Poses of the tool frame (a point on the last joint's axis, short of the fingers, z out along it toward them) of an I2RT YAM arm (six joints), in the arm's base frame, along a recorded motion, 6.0 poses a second.
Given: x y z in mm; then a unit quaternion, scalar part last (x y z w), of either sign.
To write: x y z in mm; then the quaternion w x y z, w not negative. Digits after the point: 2 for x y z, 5 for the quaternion.
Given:
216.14 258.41 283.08 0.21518 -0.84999 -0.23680 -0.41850
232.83 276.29 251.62 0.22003 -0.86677 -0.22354 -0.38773
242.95 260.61 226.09 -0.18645 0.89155 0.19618 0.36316
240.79 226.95 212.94 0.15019 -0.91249 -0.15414 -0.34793
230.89 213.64 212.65 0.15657 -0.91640 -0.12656 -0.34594
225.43 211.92 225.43 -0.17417 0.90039 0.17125 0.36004
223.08 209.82 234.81 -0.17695 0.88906 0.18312 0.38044
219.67 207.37 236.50 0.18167 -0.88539 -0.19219 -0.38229
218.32 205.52 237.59 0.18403 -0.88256 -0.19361 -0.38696
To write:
216.14 258.41 283.08 0.41850 -0.21518 0.84999 0.23680
232.83 276.29 251.62 0.38773 -0.22003 0.86677 0.22354
242.95 260.61 226.09 0.36316 -0.18645 0.89155 0.19618
240.79 226.95 212.94 0.34793 -0.15019 0.91249 0.15414
230.89 213.64 212.65 0.34594 -0.15657 0.91640 0.12656
225.43 211.92 225.43 0.36004 -0.17417 0.90039 0.17125
223.08 209.82 234.81 0.38044 -0.17695 0.88906 0.18312
219.67 207.37 236.50 0.38229 -0.18167 0.88539 0.19219
218.32 205.52 237.59 0.38696 -0.18403 0.88256 0.19361

